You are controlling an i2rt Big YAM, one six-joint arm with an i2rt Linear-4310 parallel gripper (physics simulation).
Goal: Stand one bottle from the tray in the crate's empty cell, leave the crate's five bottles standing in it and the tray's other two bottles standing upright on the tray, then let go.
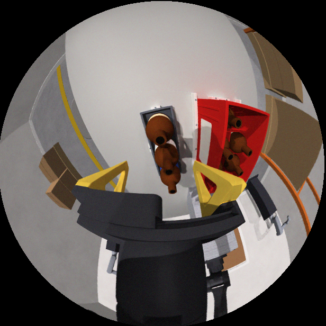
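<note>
Three brown bottles stand upright in the narrow grey tray (167, 108), in a row: the far bottle (159, 126), the middle bottle (164, 155) and the near bottle (171, 177). The red crate (207, 110) stands to the right of the tray. Brown bottles show inside it, among them one at the far end (232, 118), one at the right (238, 142) and one nearer (231, 164). The near part of the crate is partly hidden by the right finger, and I cannot tell which cell is empty. My gripper (160, 164) is open and empty, with its yellow fingers wide apart above the tray's near end.
The crate's tall left wall stands close beside the tray. Cardboard boxes (292, 140) and an orange rail (287, 182) are beyond the crate on the right. More cardboard boxes (61, 190) are at the left, by a yellow floor line (72, 115). A black clamp-like part (262, 196) is at the lower right.
</note>
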